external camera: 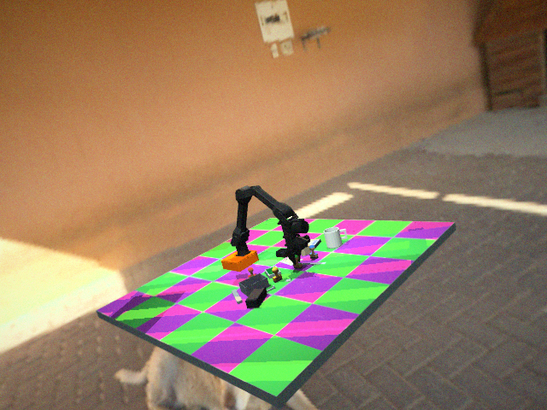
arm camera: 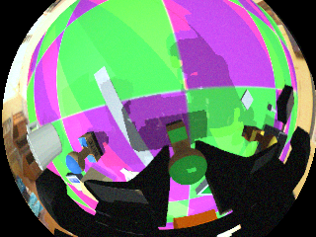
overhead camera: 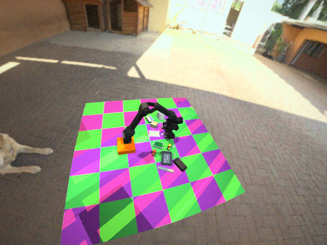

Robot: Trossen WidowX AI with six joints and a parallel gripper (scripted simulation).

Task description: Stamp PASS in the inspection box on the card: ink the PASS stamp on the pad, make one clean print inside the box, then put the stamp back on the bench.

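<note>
Now: the green ink pad 100 mm behind my gripper tip, 80 mm to the right of it and 20 mm below it. Round my gripper tip: blue-knobbed stamp 120 mm to the left, 10 mm below, 10 mm behind; green-knobbed stamp right at my gripper tip; yellow-knobbed stamp 120 mm to the right, 10 mm below, 10 mm behind.
</note>
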